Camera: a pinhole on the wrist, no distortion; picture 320 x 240 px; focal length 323.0 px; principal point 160.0 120.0 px. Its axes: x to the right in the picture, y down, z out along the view. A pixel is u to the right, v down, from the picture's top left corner.
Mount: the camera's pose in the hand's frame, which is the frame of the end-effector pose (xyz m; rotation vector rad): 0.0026 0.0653 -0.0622 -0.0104 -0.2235 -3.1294
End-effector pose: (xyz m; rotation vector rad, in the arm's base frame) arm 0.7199 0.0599 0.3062 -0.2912 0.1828 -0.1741
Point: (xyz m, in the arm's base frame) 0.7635 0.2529 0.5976
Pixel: 196.9 137.0
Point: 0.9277 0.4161 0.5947
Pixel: 106.7 26.3
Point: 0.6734 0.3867 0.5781
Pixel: 281.5 43.8
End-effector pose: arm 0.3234 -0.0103 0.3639 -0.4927 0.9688 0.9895
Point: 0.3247 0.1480 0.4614
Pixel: 178.4 141.0
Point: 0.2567 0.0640 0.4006
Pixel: 199.3 71.3
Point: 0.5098 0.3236 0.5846
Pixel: 160.6 198.7
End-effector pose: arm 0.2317 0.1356 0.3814 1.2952 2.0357 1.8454
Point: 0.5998 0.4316 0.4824
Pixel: 163.5 49.8
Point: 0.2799 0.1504 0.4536
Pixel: 129.3 91.8
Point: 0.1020 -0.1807 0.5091
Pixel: behind the camera
